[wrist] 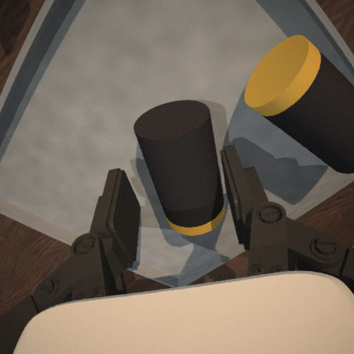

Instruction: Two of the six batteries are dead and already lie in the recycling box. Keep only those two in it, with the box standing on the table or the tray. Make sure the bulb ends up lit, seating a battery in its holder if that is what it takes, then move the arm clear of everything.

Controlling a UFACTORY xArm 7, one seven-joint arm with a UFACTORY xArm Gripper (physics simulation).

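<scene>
A black battery with a yellow band at its lower end lies in the grey open box. A second black battery with a yellow end cap lies in the box to the right, partly cut off by the view's edge. My gripper is open. Its fingers stand on either side of the first battery's lower part, with a gap at the left finger and a narrow gap at the right one. The bulb, the battery holder and the other batteries do not show in this view.
The box's near corner points toward the gripper's body. The box's left wall and a right wall at the upper right rise beside the batteries. The dark wooden table shows outside the box. The second battery lies close to the right finger's side.
</scene>
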